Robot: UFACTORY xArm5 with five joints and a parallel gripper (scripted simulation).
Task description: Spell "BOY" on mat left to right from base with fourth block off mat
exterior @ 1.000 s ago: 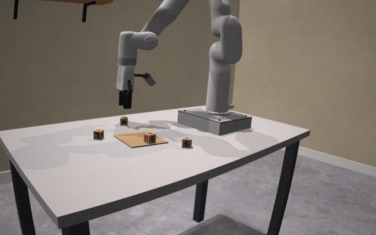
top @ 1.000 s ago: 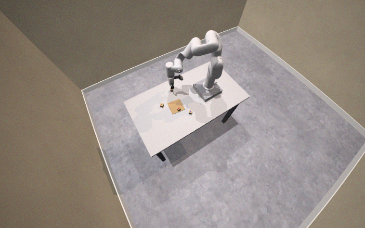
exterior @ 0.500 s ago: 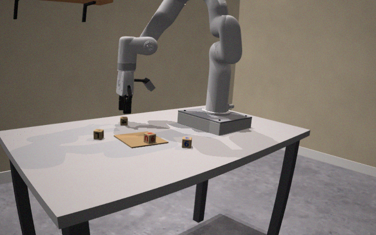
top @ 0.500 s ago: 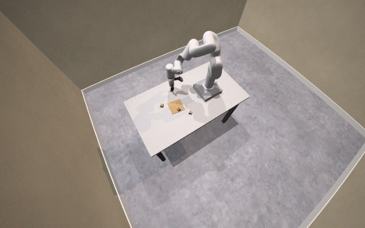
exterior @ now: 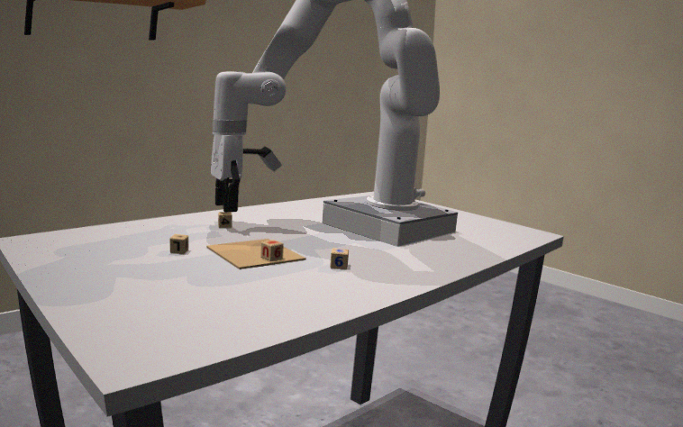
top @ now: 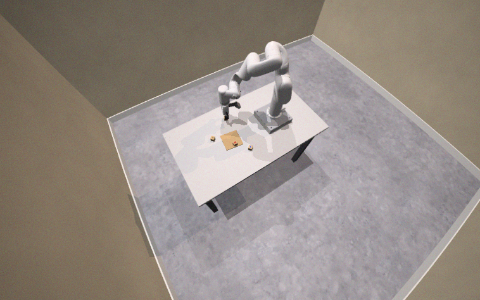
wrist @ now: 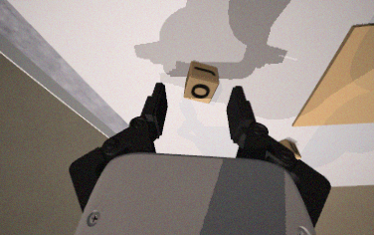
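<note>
My gripper is now 4 cm above the wooden block. From my hand the other things lie so: tan mat (21 cm to the left, 5 cm below, 5 cm ahead).
</note>
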